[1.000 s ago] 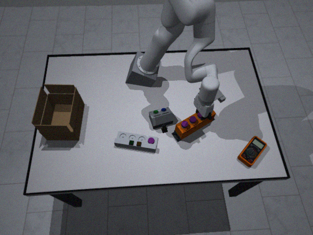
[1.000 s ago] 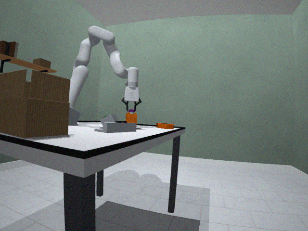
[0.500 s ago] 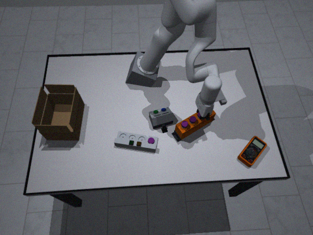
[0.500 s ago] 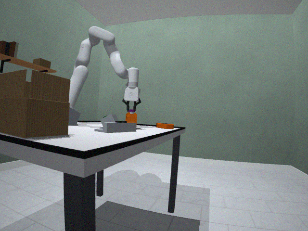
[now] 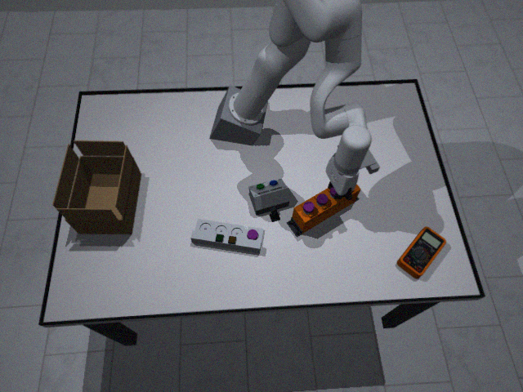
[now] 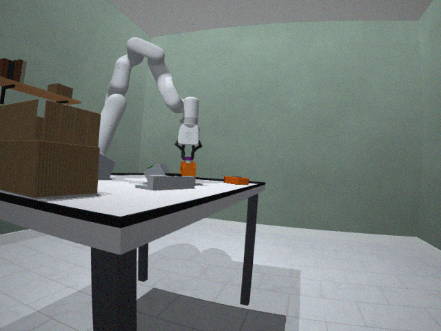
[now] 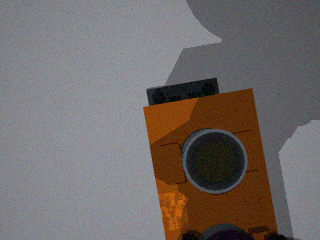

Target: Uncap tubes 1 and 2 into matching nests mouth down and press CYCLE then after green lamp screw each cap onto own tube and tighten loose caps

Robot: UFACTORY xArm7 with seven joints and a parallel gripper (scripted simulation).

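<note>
Right now the purple cap is 1 cm below my hand. From my hand the other things lie so: tube 1: 3 cm behind, 4 cm to the left, 2 cm below; blue key: 5 cm behind, 19 cm to the right, 6 cm below; grey key housing: 2 cm behind, 21 cm to the right, 8 cm below.
</note>
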